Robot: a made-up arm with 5 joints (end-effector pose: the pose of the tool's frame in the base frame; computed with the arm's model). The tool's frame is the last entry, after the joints. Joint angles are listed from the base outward.
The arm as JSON. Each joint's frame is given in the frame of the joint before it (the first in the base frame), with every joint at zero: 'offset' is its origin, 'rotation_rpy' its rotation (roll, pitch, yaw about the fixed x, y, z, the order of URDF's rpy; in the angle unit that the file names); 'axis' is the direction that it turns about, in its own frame. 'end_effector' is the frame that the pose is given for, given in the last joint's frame.
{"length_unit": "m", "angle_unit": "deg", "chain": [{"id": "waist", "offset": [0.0, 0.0, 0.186], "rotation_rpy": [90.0, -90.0, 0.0], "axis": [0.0, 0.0, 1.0]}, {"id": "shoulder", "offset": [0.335, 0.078, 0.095], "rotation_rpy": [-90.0, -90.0, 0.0], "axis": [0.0, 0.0, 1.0]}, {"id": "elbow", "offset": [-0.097, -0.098, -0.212], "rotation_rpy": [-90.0, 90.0, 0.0], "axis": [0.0, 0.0, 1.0]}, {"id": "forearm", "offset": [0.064, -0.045, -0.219], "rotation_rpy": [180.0, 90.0, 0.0], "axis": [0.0, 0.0, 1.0]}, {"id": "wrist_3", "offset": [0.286, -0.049, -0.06], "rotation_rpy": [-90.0, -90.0, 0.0], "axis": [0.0, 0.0, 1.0]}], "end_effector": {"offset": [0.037, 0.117, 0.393], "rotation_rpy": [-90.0, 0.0, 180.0]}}
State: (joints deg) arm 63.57 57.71 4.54 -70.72 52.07
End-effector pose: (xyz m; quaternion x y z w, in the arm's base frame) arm 0.4475 -0.5754 0.3104 0.1109 -0.8213 0.0285 0.5589
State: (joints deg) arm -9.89 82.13 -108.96 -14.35 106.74
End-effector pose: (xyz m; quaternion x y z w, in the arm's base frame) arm -0.1852 -0.7746 0.5005 0.6314 0.7637 0.0091 0.1341
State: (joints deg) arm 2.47 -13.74 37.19 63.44 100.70
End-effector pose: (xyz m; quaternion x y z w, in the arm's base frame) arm 0.6049 -0.1842 0.3775 -0.0723 -0.7975 0.4643 0.3785
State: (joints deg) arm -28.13 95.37 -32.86 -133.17 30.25
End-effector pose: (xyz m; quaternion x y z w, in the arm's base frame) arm 0.4346 -0.4237 -0.1138 0.3279 -0.2746 -0.0500 0.9025
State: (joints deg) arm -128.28 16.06 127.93 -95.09 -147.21
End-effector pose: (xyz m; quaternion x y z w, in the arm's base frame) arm -0.2134 -0.2007 0.4088 -0.1919 0.3209 -0.5470 0.7490
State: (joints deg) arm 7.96 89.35 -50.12 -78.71 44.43
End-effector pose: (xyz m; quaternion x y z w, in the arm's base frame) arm 0.4296 -0.8252 0.4388 -0.0936 -0.7762 -0.0156 0.6234
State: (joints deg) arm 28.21 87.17 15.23 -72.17 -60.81
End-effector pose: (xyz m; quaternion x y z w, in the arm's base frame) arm 0.0591 -0.8220 0.2862 -0.1089 0.4009 -0.0738 0.9066
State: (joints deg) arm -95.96 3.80 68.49 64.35 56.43
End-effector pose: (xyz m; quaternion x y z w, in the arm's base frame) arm 0.0832 -0.0198 -0.5346 0.3614 -0.0354 0.5657 0.7403
